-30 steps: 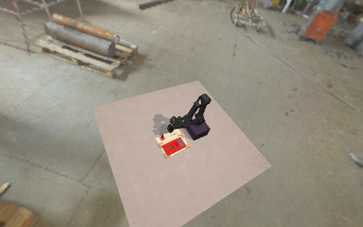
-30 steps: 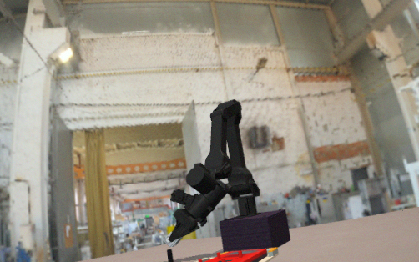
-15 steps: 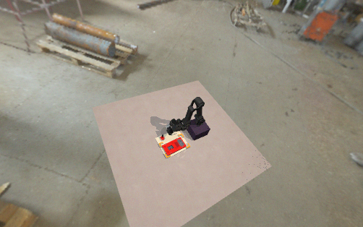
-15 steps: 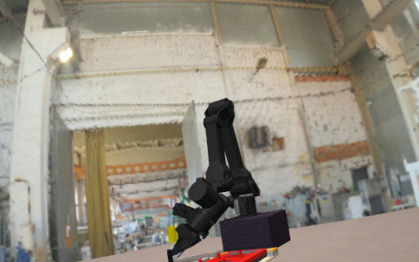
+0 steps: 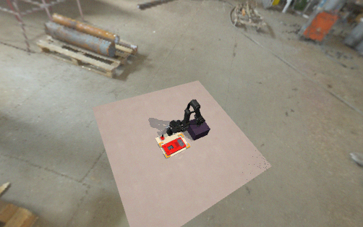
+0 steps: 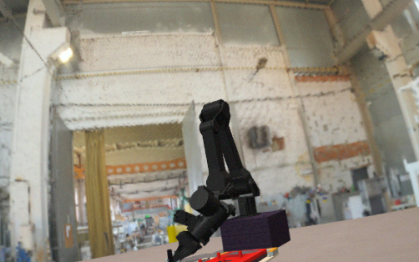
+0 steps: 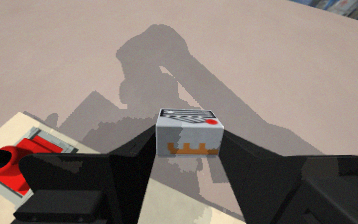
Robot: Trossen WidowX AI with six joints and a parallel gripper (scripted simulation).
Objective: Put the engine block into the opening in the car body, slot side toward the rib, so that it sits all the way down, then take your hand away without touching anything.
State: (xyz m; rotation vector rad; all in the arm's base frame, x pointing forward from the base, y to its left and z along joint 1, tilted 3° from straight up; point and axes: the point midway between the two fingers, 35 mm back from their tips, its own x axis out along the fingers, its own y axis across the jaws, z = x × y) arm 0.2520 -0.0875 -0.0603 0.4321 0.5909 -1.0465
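The engine block is right at my gripper tip.
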